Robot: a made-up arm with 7 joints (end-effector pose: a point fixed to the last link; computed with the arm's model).
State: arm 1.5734 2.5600 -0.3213 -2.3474 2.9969 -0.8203 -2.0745
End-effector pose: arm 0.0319 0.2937 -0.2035 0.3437 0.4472 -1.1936
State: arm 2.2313 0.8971 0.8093 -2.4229 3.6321 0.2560 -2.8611
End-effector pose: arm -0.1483 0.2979 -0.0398 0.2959 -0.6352 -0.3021
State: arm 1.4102 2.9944 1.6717 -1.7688 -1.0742 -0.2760 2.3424
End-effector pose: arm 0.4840 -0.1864 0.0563 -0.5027 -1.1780 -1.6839
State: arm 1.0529 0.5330 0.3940 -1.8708 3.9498 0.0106 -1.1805
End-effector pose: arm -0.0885 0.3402 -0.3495 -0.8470 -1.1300 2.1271
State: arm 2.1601 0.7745 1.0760 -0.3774 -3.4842 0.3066 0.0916
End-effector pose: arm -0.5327 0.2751 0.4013 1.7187 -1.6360 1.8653
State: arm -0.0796 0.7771 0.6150 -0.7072 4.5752 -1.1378 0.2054
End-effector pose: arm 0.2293 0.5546 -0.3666 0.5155 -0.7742 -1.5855
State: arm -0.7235 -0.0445 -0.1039 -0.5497 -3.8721 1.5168 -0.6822
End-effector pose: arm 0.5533 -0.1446 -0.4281 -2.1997 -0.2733 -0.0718
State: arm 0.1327 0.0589 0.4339 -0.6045 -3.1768 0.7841 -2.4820
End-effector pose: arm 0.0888 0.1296 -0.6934 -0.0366 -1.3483 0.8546
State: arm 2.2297 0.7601 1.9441 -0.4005 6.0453 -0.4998 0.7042
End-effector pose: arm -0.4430 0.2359 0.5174 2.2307 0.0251 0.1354
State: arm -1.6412 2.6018 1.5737 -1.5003 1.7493 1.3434 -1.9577
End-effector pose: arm -0.5705 0.1240 0.0012 -2.3810 0.7516 0.0381
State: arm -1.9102 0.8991 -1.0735 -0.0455 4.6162 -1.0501 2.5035
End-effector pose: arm 0.5839 0.2668 0.3265 0.2835 -0.9849 -0.2045
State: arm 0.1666 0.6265 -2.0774 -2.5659 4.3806 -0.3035 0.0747
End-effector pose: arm -0.1544 -0.1122 -0.2174 0.7144 2.4002 1.5002
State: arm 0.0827 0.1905 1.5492 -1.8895 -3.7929 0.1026 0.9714
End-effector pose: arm -0.0232 0.4240 -0.2461 1.8413 1.3506 -0.8444
